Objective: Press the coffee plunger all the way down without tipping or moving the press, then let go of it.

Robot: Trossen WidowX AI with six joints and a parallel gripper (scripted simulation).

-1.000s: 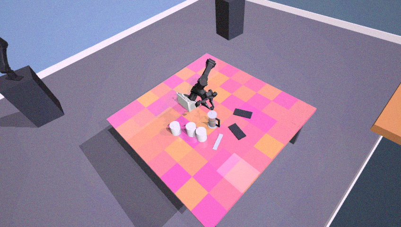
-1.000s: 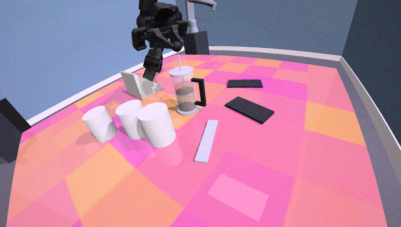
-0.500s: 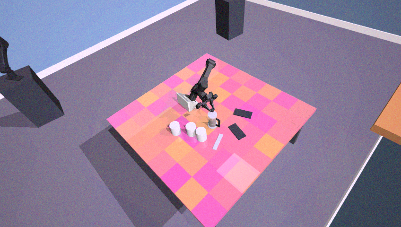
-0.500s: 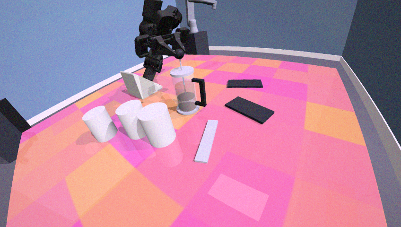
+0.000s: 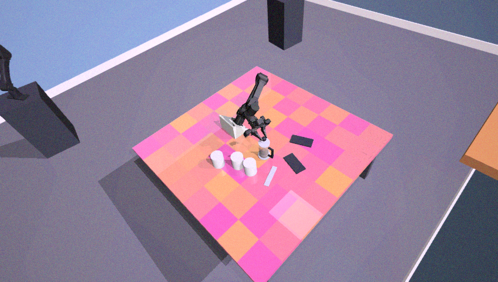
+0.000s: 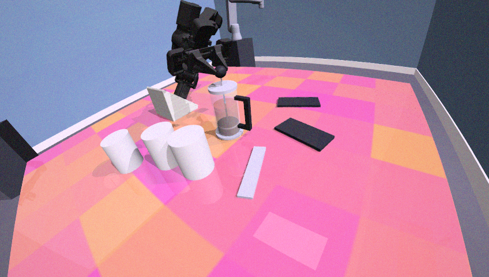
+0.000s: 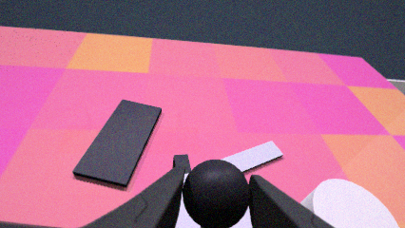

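Right now the coffee press is 90 mm below my gripper tip.
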